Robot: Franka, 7 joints.
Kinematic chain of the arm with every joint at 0, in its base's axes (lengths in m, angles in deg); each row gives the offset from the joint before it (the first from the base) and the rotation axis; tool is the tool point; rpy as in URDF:
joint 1: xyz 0 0 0.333 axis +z
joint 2: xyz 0 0 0 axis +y
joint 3: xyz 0 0 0.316 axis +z
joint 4: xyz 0.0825 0 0 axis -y
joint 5: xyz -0.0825 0 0.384 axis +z
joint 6: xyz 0 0 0 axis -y
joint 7: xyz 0.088 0 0 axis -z
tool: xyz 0 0 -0.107 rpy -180 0 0
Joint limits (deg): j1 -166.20..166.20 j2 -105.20..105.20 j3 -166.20..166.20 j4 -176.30..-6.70 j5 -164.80..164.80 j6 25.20..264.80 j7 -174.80..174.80
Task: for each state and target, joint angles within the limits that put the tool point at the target. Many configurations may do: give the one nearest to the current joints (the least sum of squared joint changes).
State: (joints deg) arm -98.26 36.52 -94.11 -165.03 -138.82 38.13 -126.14
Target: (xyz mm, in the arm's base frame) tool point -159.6 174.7 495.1
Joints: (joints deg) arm -102.48 51.00 -116.69 -175.68 -127.50 28.87 -126.14
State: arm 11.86 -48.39 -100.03 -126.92 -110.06 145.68 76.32
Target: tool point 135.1 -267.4 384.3
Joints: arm -10.25 -72.66 -81.93 -165.97 -116.22 173.84 76.32
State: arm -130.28 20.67 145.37 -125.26 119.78 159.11 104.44
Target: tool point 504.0 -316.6 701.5
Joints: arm -149.87 3.83 121.94 -94.12 116.87 151.42 104.44
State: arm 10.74 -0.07 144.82 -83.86 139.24 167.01 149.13
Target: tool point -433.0 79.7 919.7
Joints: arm 20.29 16.20 160.81 -77.80 140.40 166.86 149.13
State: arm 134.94 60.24 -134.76 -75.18 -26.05 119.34 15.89
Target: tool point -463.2 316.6 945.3
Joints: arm 164.19 68.65 -152.84 -46.07 -28.10 128.99 15.89
